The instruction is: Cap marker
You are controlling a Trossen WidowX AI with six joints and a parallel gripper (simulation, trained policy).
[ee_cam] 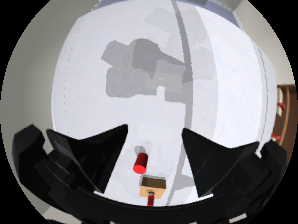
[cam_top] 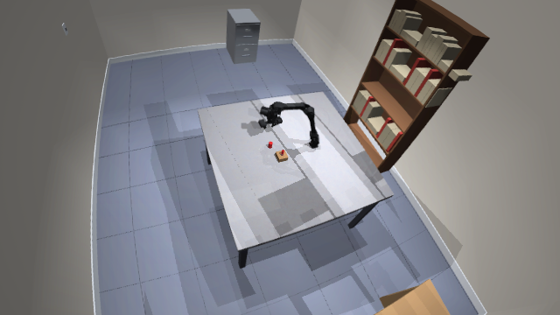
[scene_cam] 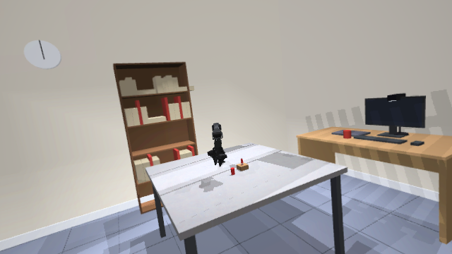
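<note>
The red cap is 1 cm ahead of my gripper tip, 12 cm to the left of it and 7 cm below it. The rest, counted from my gripper tip: wooden holder block 3 cm behind, 24 cm to the left, 8 cm below.
</note>
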